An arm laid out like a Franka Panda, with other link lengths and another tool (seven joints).
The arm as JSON. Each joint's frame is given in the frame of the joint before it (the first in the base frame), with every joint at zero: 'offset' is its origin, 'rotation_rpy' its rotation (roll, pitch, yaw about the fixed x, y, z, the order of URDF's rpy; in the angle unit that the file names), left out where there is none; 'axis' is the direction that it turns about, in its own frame. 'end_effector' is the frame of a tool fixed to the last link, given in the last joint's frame.
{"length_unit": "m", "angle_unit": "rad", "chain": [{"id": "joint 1", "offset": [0.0, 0.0, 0.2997], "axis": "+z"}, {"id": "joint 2", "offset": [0.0, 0.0, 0.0], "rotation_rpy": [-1.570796, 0.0, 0.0], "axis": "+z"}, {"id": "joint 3", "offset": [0.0, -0.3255, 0.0], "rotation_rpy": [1.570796, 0.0, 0.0], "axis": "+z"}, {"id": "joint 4", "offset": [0.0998, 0.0, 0.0], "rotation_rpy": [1.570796, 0.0, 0.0], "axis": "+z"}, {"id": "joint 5", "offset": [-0.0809, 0.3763, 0.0], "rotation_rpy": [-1.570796, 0.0, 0.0], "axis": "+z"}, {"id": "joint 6", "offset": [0.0, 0.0, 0.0], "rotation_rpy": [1.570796, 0.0, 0.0], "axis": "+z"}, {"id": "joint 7", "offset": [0.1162, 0.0, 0.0], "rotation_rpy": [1.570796, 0.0, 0.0], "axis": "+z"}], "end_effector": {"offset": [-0.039, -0.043, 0.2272], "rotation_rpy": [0.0, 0.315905, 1.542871]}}
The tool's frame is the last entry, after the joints.
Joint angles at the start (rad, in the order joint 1, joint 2, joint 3, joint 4, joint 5, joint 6, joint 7):
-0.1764 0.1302 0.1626 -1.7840 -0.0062 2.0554 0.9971
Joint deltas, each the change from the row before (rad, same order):
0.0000 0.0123 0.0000 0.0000 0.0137 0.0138 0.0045
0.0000 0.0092 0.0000 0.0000 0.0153 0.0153 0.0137
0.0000 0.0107 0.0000 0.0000 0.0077 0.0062 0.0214
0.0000 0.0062 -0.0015 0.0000 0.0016 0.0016 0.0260
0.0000 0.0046 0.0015 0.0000 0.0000 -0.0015 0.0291
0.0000 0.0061 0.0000 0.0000 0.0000 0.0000 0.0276
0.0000 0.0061 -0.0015 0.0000 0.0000 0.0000 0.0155
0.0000 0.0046 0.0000 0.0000 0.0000 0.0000 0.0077
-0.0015 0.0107 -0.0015 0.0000 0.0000 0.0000 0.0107
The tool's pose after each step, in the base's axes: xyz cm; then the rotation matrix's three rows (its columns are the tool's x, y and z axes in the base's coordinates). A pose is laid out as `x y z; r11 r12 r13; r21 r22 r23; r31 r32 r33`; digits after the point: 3 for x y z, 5 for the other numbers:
68.915 4.530 34.929; -0.83217 -0.54138 -0.11998; -0.52512 0.83891 -0.14311; 0.17813 -0.05609 -0.98241
69.382 4.686 34.658; -0.84328 -0.52463 -0.11682; -0.51182 0.85018 -0.12344; 0.16408 -0.04431 -0.98545
69.690 4.729 34.098; -0.85459 -0.50408 -0.12483; -0.49323 0.86309 -0.10860; 0.16248 -0.03123 -0.98622
69.899 4.589 33.726; -0.86705 -0.48000 -0.13351; -0.47024 0.87696 -0.09903; 0.16462 -0.02308 -0.98609
70.033 4.628 33.411; -0.87828 -0.45611 -0.14349; -0.44736 0.88980 -0.09018; 0.16881 -0.01501 -0.98553
70.199 4.562 33.011; -0.88890 -0.43172 -0.15321; -0.42403 0.90198 -0.08144; 0.17336 -0.00742 -0.98483
70.304 4.419 32.598; -0.89470 -0.41652 -0.16133; -0.40952 0.90913 -0.07606; 0.17835 -0.00198 -0.98397
70.356 4.398 32.287; -0.89691 -0.40957 -0.16677; -0.40300 0.91228 -0.07308; 0.18208 0.00166 -0.98328
70.445 4.158 31.554; -0.90021 -0.39708 -0.17872; -0.39132 0.91774 -0.06796; 0.19101 0.00876 -0.98155

